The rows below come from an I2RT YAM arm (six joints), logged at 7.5 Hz.
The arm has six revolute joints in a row. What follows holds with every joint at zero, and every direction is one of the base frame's.
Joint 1 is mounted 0.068 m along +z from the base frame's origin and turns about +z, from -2.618 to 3.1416 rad.
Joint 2 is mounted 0.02 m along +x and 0.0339 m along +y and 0.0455 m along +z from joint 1 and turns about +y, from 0 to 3.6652 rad.
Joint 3 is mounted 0.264 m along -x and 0.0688 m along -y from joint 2 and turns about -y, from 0 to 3.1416 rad.
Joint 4 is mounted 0.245 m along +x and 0.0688 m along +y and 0.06 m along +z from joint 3 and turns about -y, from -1.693 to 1.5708 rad.
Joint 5 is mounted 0.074 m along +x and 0.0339 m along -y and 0.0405 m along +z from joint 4 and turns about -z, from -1.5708 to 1.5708 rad.
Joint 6 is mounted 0.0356 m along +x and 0.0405 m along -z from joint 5 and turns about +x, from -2.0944 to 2.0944 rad.
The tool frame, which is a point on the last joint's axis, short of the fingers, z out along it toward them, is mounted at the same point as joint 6; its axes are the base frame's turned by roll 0, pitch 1.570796 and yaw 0 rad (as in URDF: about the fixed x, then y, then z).
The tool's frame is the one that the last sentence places.
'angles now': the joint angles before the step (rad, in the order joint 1, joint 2, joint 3, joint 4, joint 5, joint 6). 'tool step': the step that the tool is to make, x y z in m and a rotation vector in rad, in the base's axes. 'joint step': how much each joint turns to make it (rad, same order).
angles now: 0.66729, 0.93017, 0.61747, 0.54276, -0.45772, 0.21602
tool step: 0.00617, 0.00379, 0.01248, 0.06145, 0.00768, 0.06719
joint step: -0.01260, 0.04673, 0.04067, 0.07626, -0.06309, 0.08187
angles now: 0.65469, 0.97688, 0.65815, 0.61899, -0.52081, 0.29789
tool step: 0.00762, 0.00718, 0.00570, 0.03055, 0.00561, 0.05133
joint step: -0.00081, 0.05826, 0.03341, 0.06464, -0.04079, 0.04977
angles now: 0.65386, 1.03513, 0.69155, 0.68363, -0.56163, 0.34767
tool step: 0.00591, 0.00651, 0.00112, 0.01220, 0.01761, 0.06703
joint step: -0.00038, 0.04901, 0.02129, 0.04949, -0.05631, 0.05093
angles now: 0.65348, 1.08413, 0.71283, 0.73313, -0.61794, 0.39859
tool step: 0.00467, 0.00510, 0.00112, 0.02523, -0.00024, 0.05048
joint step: 0.00037, 0.04408, 0.01249, 0.07468, -0.03904, 0.04627
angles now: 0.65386, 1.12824, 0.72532, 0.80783, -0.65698, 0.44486
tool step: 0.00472, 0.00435, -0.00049, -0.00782, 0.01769, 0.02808
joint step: -0.00039, 0.02958, 0.01795, 0.00494, -0.02443, 0.01953
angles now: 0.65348, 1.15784, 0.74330, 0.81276, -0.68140, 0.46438
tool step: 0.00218, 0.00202, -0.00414, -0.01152, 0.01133, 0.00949
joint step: 0.00006, 0.01381, -0.00277, 0.00181, -0.00958, 0.00195
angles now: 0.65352, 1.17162, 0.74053, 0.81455, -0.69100, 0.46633
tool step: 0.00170, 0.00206, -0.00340, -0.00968, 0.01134, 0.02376
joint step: -0.00002, 0.01463, -0.00125, 0.00782, -0.02239, 0.01058
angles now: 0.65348, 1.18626, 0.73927, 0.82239, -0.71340, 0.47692
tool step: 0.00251, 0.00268, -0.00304, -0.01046, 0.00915, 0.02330
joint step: -0.00001, 0.01899, 0.00319, 0.00740, -0.02272, 0.00788
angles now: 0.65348, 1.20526, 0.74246, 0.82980, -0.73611, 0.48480
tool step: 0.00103, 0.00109, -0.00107, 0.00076, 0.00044, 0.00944
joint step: 0.00007, 0.00944, 0.00030, 0.01308, -0.00843, 0.00568
